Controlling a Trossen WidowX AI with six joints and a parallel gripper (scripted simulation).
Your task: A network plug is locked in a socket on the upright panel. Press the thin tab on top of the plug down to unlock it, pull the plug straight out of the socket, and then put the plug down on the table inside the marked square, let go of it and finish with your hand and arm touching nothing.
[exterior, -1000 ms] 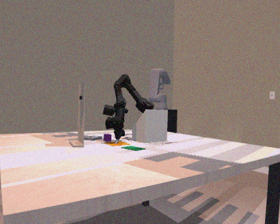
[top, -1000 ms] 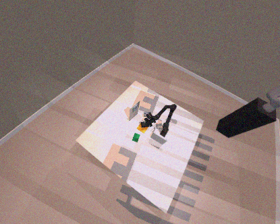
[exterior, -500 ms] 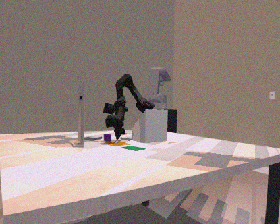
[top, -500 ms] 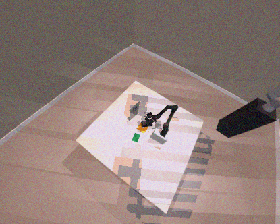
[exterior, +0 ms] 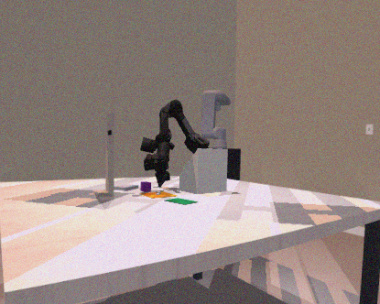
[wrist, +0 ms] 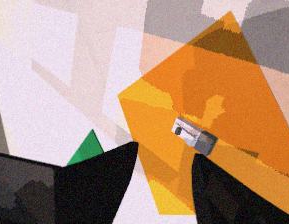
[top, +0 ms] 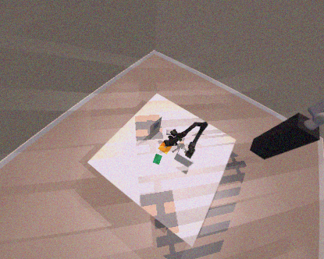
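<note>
Right now my gripper tip is 3 cm above the network plug and 1 cm short of it. The rest, counted from my gripper tip: grey patch: 20 cm to the right, 7 cm ahead, 3 cm below; orange square: 4 cm below, 1 cm to the left; green patch: 17 cm to the left, 4 cm below, 1 cm behind.
</note>
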